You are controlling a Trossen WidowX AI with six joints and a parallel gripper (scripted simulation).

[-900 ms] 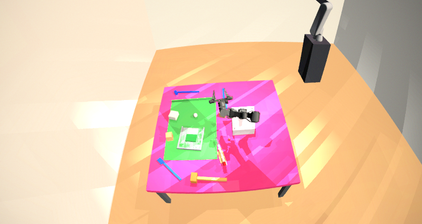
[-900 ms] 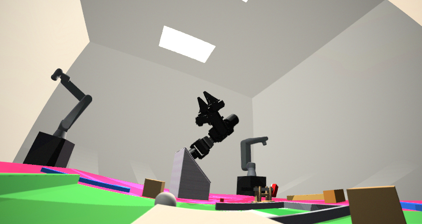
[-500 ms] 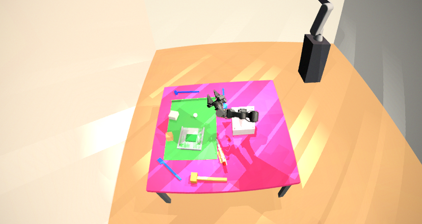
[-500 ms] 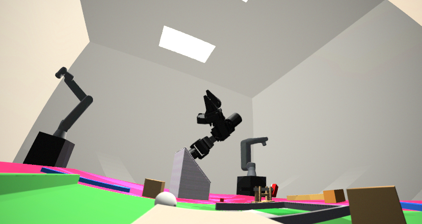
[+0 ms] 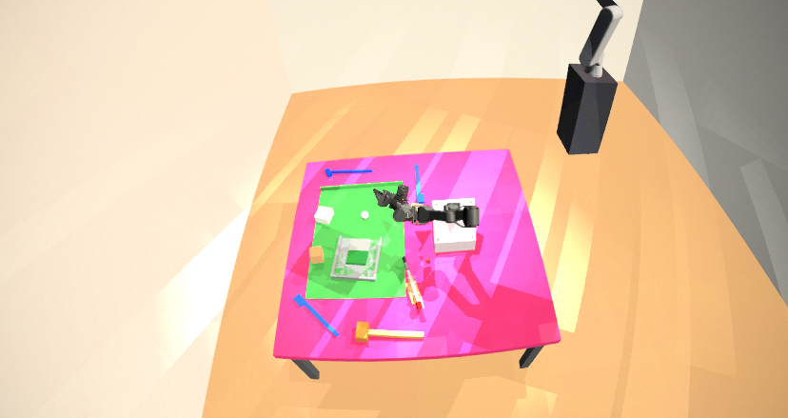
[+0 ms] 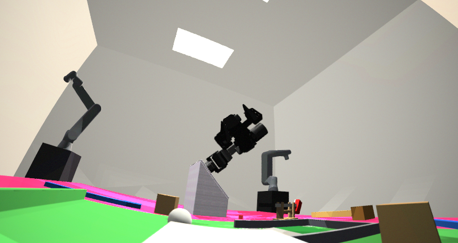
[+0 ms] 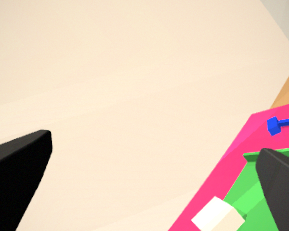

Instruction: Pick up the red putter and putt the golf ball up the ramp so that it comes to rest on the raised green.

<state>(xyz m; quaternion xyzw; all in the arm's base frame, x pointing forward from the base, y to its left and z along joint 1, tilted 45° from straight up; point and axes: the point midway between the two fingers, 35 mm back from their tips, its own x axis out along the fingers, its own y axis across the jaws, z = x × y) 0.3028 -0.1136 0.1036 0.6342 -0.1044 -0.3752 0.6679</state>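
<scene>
Now: gripper tip 12 cm past the red putter, 33 cm to the right of it and 28 cm above it. From my gripper tip the other things lie so: small red cube 20 cm behind, 18 cm to the left, 33 cm below; white block 33 cm ahead, 15 cm to the right, 31 cm below; white golf ball 11 cm ahead, 13 cm to the right, 31 cm below.
</scene>
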